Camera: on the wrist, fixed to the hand. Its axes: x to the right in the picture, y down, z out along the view.
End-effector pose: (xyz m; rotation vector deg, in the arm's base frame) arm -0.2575 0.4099 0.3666 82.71 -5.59 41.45
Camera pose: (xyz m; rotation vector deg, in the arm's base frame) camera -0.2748 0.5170 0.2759 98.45 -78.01 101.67
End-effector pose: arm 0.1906 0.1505 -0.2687 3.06 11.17 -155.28
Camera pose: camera 0.1748 0.2409 -0.3763 -1.70 -20.50 -71.20
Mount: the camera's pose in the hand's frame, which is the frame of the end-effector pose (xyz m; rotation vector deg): -0.0152 -0.0742 -0.1194 23.41 -14.64 83.38
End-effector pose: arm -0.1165 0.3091 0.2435 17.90 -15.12 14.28
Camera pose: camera -0.0842 0.2774 0.1095 29.43 -38.32 98.63
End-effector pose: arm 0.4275 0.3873 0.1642 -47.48 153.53 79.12
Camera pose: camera 0.5012 0.2684 0.1849 -70.61 -144.69 -32.40
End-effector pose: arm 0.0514 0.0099 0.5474 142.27 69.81 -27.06
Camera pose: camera 0.0006 0.0940 0.6491 154.58 -52.99 -31.78
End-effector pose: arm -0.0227 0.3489 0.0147 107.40 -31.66 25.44
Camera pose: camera 0.0016 0.4863 -0.0083 91.16 -121.46 75.01
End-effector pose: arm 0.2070 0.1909 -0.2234 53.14 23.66 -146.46
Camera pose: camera 0.2494 0.3076 -0.2911 33.97 -38.69 -75.96
